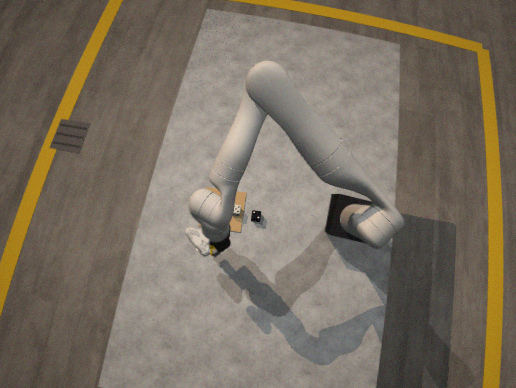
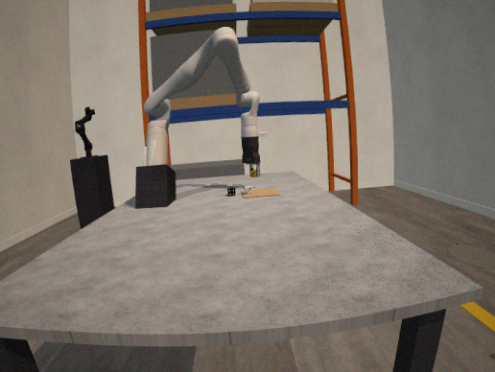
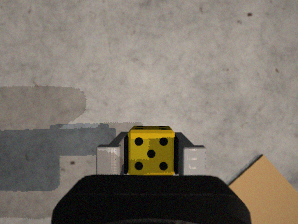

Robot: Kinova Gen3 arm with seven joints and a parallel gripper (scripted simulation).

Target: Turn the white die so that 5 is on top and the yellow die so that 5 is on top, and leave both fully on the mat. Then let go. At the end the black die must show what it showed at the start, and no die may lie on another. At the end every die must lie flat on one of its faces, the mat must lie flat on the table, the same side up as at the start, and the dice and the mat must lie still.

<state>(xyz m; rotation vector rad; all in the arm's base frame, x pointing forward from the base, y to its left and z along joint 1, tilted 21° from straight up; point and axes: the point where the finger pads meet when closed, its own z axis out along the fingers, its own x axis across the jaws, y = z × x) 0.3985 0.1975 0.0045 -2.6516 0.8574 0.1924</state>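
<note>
The tan mat is 1 cm ahead of my hand, 15 cm to the right of it and 7 cm below it. Round my hand: white die 3 cm behind, 15 cm to the right, 5 cm below; then black die 10 cm behind, 15 cm to the right, 6 cm below; then yellow die 1 cm below.
</note>
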